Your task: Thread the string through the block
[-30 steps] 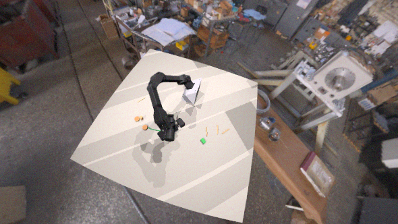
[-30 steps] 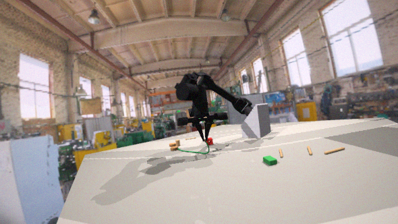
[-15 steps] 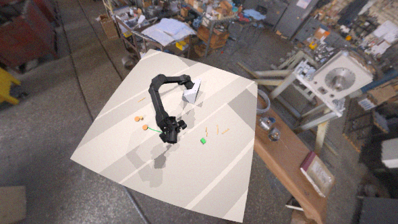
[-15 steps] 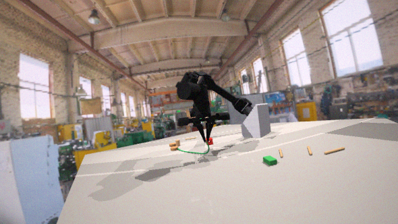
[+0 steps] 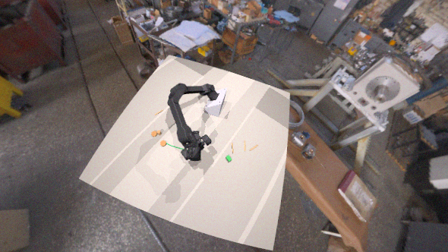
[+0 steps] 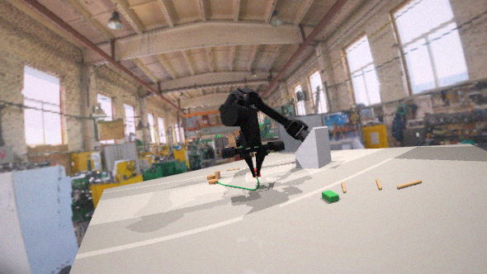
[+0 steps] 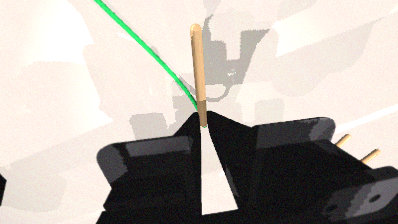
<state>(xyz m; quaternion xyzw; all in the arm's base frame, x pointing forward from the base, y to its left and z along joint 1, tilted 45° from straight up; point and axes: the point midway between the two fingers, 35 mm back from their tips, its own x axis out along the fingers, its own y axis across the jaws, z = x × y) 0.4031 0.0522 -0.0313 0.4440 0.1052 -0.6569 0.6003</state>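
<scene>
The small red block lies 120 mm behind my gripper tip, 160 mm to the right of it and 30 mm below it. Also, from my gripper tip: wooden peg: 10 mm behind, 300 mm to the right, 30 mm below; then small green block: 50 mm behind, 210 mm to the left, 40 mm below.
</scene>
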